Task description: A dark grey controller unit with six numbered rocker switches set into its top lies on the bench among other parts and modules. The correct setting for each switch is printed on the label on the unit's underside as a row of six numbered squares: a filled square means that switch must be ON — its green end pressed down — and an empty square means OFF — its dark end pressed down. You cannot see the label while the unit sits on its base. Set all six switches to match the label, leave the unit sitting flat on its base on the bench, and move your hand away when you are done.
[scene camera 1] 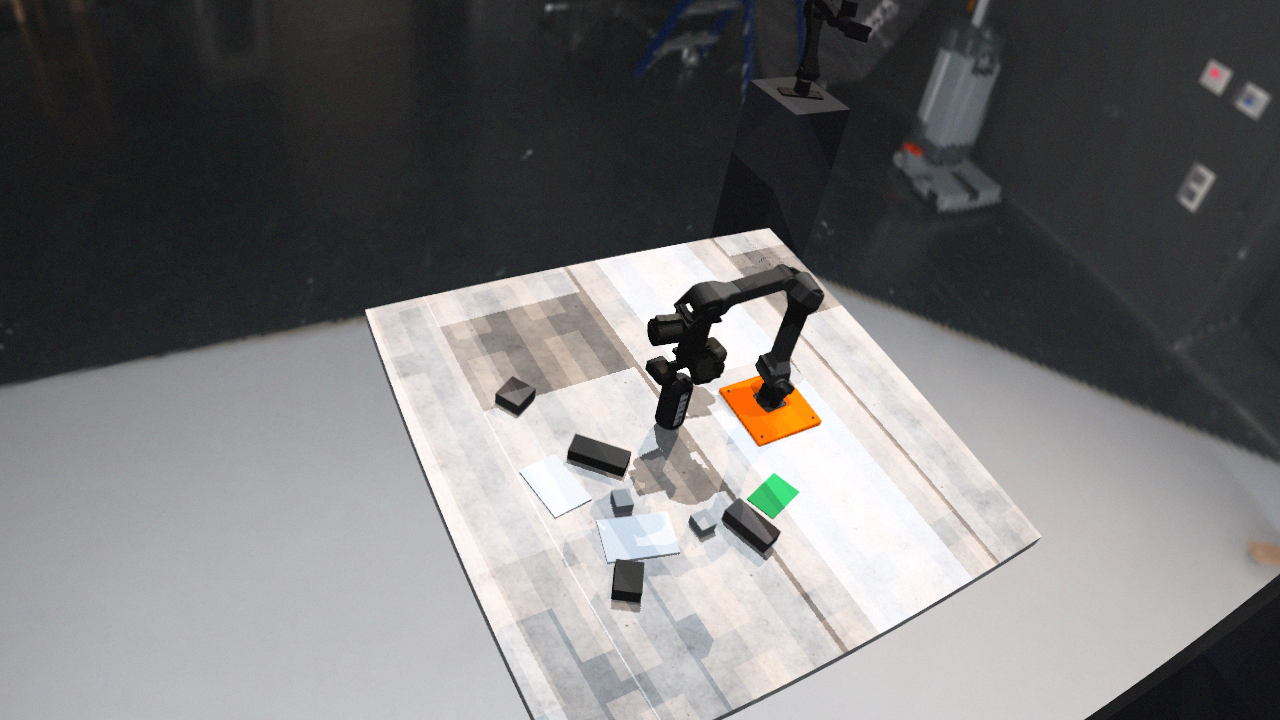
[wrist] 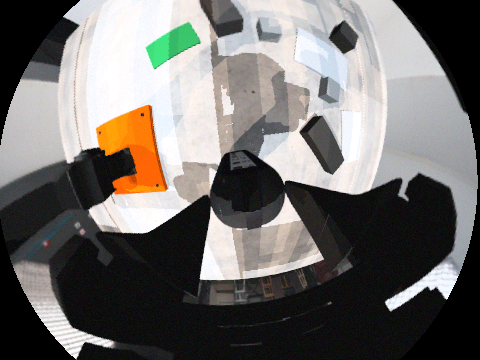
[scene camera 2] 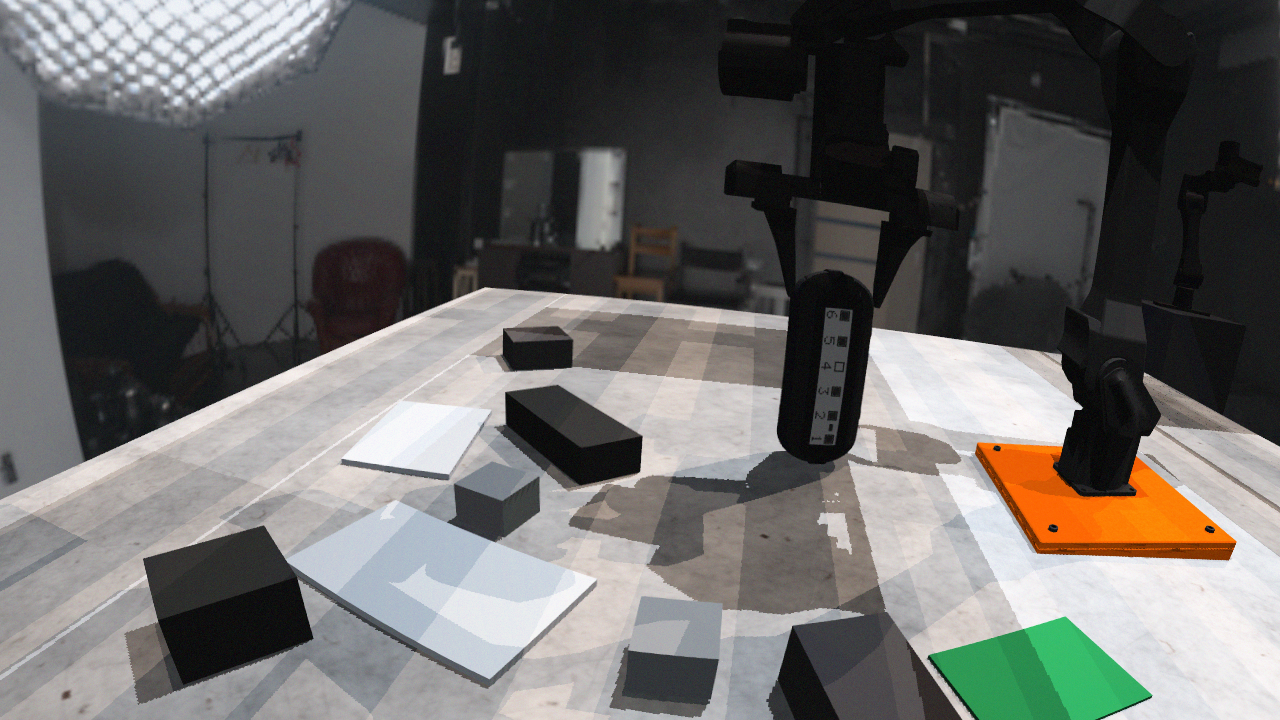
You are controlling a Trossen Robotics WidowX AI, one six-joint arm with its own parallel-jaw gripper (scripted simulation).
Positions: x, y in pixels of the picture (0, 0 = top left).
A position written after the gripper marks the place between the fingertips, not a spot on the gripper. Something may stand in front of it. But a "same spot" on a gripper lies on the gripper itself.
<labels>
gripper: scene camera 1 679, 386; wrist; scene camera 2
same spot on gripper: (scene camera 2: 904, 228) = (wrist: 122, 235)
</labels>
